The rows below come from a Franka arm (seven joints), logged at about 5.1 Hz.
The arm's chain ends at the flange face. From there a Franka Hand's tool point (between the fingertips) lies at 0.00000 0.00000 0.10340 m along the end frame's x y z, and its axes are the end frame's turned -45 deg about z.
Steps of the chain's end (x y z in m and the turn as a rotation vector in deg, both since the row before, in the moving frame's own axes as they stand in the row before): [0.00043, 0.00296, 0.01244, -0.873, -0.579, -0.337]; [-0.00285, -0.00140, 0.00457, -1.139, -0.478, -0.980]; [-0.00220, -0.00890, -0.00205, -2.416, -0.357, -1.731]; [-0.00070, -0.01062, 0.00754, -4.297, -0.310, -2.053]
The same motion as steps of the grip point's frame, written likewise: [-0.00364, 0.00278, 0.01242, -0.208, -1.027, -0.337]; [-0.00308, -0.00214, 0.00455, -0.467, -1.143, -0.980]; [0.00124, -0.00517, -0.00214, -1.456, -1.961, -1.731]; [0.00123, -0.00282, 0.00725, -2.819, -3.258, -2.053]
